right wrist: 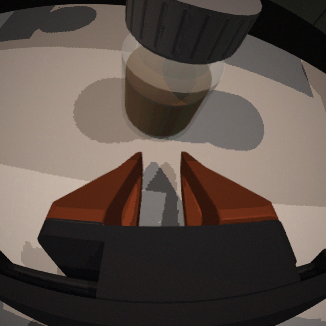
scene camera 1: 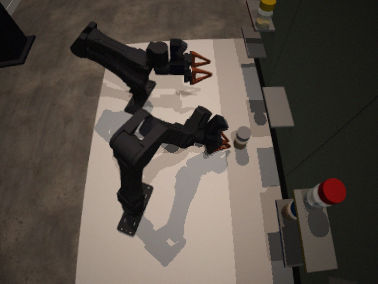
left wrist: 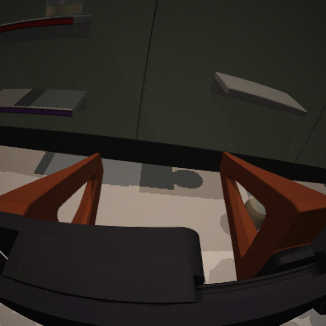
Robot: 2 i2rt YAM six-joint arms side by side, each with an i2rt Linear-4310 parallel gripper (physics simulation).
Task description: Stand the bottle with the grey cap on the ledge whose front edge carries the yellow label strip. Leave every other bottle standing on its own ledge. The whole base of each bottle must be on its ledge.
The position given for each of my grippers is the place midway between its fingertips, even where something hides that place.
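Observation:
My left gripper (left wrist: 160, 160), my right gripper (right wrist: 161, 160). Red-capped bottle (scene camera 1: 332, 191); out of frame in the left wrist view, out of frame in the right wrist view. Bare ledge (scene camera 1: 277, 106), (left wrist: 235, 86). Yellow-strip ledge (scene camera 1: 319, 253).

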